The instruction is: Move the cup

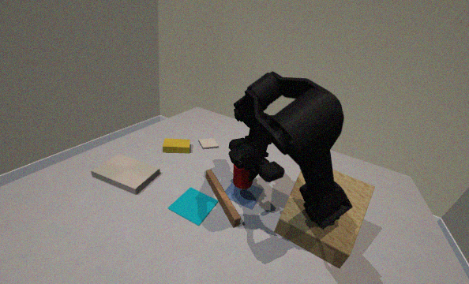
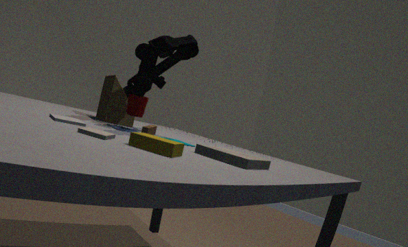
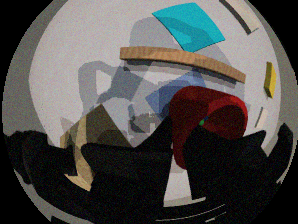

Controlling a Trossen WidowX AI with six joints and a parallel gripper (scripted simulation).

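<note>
Now: gripper tip 12 cm short of the teal pad, 11 cm to the right of it and 10 cm above it. Also, from my gripper tip: dark red cup 3 cm ahead, 2 cm to the right; then brown stick 8 cm below, 7 cm ahead, 4 cm to the left; then light blue pad 10 cm below, 4 cm to the right, 2 cm ahead.
</note>
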